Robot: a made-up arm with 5 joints.
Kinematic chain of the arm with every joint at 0, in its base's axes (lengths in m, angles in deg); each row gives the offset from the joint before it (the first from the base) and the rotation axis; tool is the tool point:
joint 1: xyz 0 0 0.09 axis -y
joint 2: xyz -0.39 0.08 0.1 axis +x
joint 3: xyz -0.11 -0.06 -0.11 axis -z
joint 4: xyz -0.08 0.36 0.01 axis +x
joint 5: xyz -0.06 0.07 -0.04 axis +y
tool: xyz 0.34 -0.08 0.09
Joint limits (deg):
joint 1: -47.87..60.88
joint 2: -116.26..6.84
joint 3: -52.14..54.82
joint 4: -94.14..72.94
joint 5: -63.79..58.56
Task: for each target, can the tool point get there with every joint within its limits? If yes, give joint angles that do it. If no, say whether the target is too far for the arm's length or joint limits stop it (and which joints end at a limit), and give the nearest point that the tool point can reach.
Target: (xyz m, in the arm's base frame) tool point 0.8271 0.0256 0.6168
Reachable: no: joint limits stop it (at a limit: joint 1, joint 2, joint 3) | nearest point 0.1193 0.2491 0.4015 | short by 0.773 m
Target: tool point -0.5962 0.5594 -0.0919
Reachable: yes | joints 28.35 -6.75 -17.10 -47.74 -42.34
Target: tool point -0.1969 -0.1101 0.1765
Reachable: yes | joints -34.84 -84.44 22.00 -34.41 29.93
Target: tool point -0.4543 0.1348 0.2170
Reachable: yes | joints -13.30 -66.05 -14.12 59.13 -39.33
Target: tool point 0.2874 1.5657 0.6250
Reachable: no: too far | nearest point -0.1358 0.6606 0.4799 | short by 1.010 m
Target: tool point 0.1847 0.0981 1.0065
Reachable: no: joint limits stop it (at a limit: joint 1, joint 2, joint 5) | nearest point -0.1648 0.2681 0.7470 | short by 0.467 m
